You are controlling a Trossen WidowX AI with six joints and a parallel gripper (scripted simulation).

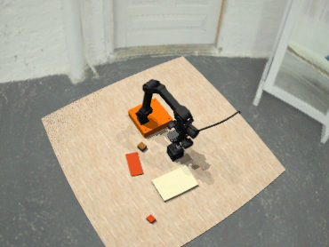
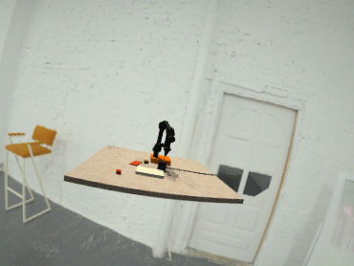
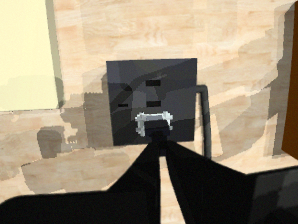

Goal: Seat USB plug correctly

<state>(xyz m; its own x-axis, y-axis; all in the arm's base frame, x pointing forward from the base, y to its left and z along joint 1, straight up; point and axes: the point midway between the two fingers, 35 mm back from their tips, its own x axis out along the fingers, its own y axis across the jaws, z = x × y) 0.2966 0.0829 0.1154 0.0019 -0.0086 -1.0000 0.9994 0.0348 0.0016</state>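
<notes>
Right now my gripper tip is 20 mm above the black USB plug. Also, from my gripper tip: small red square (360 mm to the right, 330 mm ahead, 120 mm below); then red-orange flat block (270 mm to the right, 130 mm below, 50 mm behind); then cream flat pad (180 mm ahead, 120 mm to the right, 120 mm below).
</notes>
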